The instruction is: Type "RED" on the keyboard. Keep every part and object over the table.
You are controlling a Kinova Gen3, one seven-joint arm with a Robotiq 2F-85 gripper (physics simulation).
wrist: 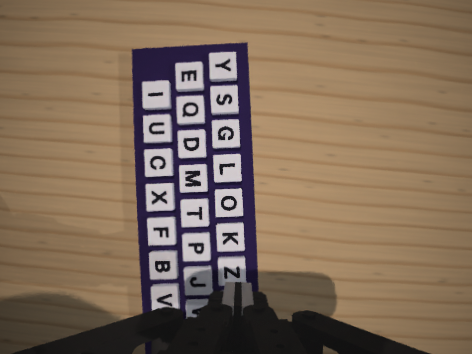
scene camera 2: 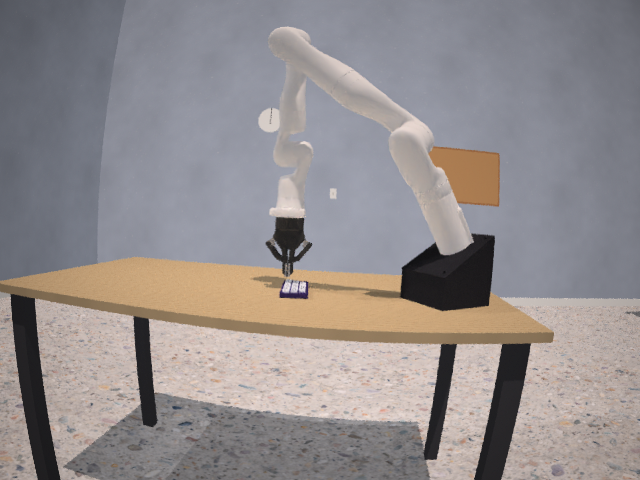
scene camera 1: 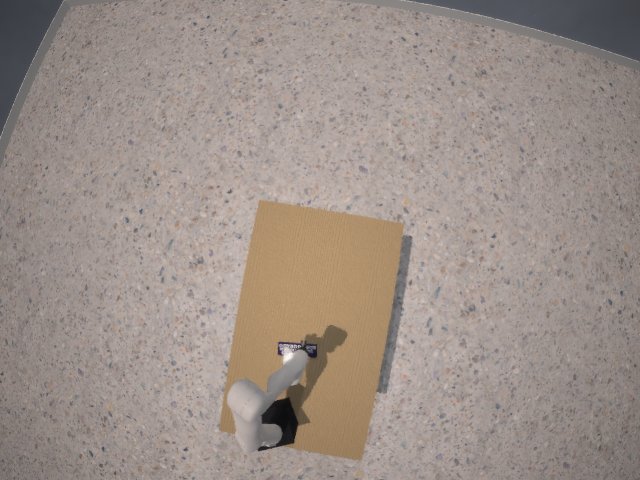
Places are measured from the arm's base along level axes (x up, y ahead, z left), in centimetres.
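Where they show: gripper, fingertip midpoint: (wrist: 237,300) (scene camera 2: 287,276); arm's base, link origin: (scene camera 2: 455,245) (scene camera 1: 273,433).
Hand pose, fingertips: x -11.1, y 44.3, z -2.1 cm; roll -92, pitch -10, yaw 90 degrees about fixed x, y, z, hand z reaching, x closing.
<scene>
Things, the pixels of their top centre, and the offset from my fingertips. Level surfaces: height alone.
- purple keyboard, top centre: (wrist: 194,221) (scene camera 2: 295,284) (scene camera 1: 297,350) dy -3.2, dx -1.5, dz +3.4 cm
- E key, top centre: (wrist: 188,75) dy -5.2, dx -1.5, dz +11.5 cm
- D key, top centre: (wrist: 191,143) dy -4.3, dx -1.5, dz +7.7 cm
- Z key, top centre: (wrist: 231,272) dy -0.6, dx -1.5, dz +1.0 cm
- wooden table, surface height: dx -3.3 cm
The purple keyboard (scene camera 1: 282,349) (scene camera 2: 294,296) (wrist: 152,65) lies flat on the table with white letter keys. In the wrist view it runs lengthwise, with its lower end hidden by the gripper. The E key (wrist: 189,76) is near the top of the middle column, and the D key (wrist: 192,144) is two places below it. The R key does not show. My gripper (scene camera 1: 303,343) (scene camera 2: 287,274) (wrist: 237,300) is shut and empty, pointing down a little above the keyboard. In the wrist view its tips cover the right column just below the Z key (wrist: 231,270).
The keyboard lies on the wooden table (scene camera 1: 320,258) (scene camera 2: 180,289). The arm's black base (scene camera 1: 285,413) (scene camera 2: 449,281) stands at one end of the table. The arm (scene camera 1: 286,374) (scene camera 2: 351,87) reaches from there over the keyboard. An orange board (scene camera 2: 473,175) is on the wall behind.
</scene>
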